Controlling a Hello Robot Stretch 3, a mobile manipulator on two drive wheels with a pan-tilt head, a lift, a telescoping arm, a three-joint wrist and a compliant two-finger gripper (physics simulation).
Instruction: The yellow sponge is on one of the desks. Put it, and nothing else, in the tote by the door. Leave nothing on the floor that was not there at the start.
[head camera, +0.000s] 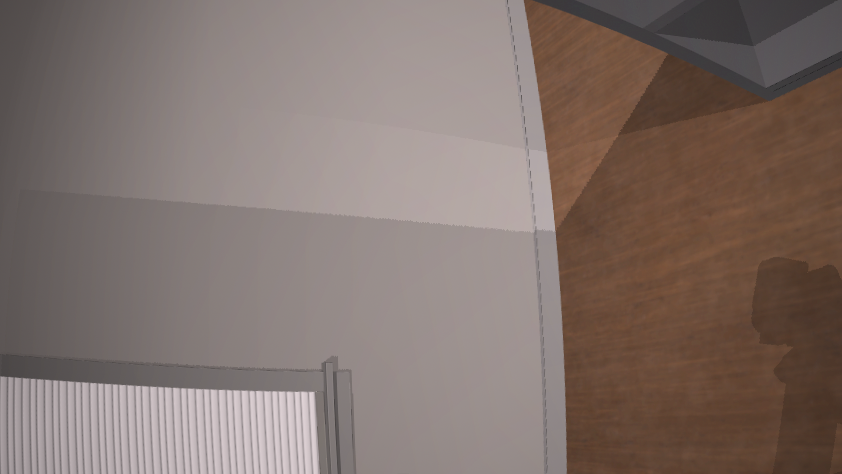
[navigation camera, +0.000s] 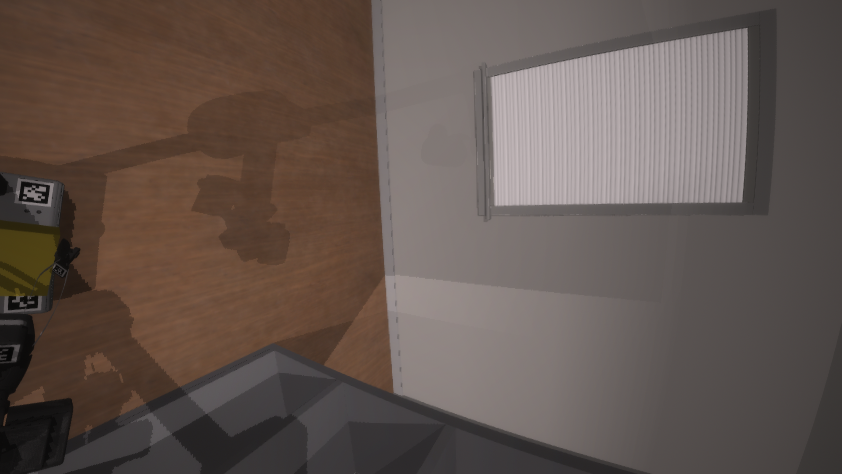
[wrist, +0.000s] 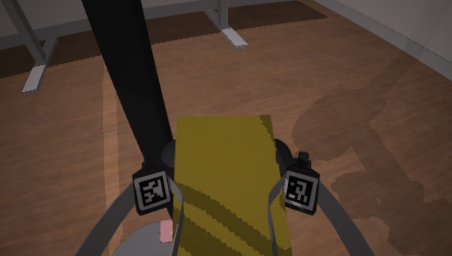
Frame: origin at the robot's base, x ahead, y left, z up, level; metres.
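Where they show: gripper, fingertip midpoint: (navigation camera: 30, 235) (wrist: 225, 158).
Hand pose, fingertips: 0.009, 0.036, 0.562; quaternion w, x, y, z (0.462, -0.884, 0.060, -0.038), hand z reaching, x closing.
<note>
After its pixels a point has its place, as x, y, z.
The yellow sponge (navigation camera: 26, 256) {0.008, 0.006, 0.592} (wrist: 227, 150) {0.008, 0.018, 0.595} is held between the two fingers of my gripper (wrist: 225, 158) {0.009, 0.036, 0.562}. It fills the middle of the wrist view, with a tagged finger pressed on each long side. In the navigation view the sponge shows at the left edge, above my base, with one fingertip beside it. The gripper is shut on the sponge. The tote by the door does not show in these views.
A dark grey compartment unit (head camera: 767, 93) {0.764, -0.461, 0.046} (navigation camera: 275, 349) {0.758, -0.463, 0.071} stands close by, near a pale wall (head camera: 412, 176) {1.736, -0.285, 0.535} (navigation camera: 530, 253) {1.659, 0.073, 1.066} with a framed ribbed panel (head camera: 159, 429) {1.571, 0.460, 1.295} (navigation camera: 618, 129) {1.517, 0.712, 1.498}. Desk feet (wrist: 234, 37) {0.257, 1.392, 0.025} (wrist: 35, 80) {-0.936, 1.108, 0.025} stand across the floor. My black mast (wrist: 130, 75) {-0.066, 0.116, 0.594} rises at left.
</note>
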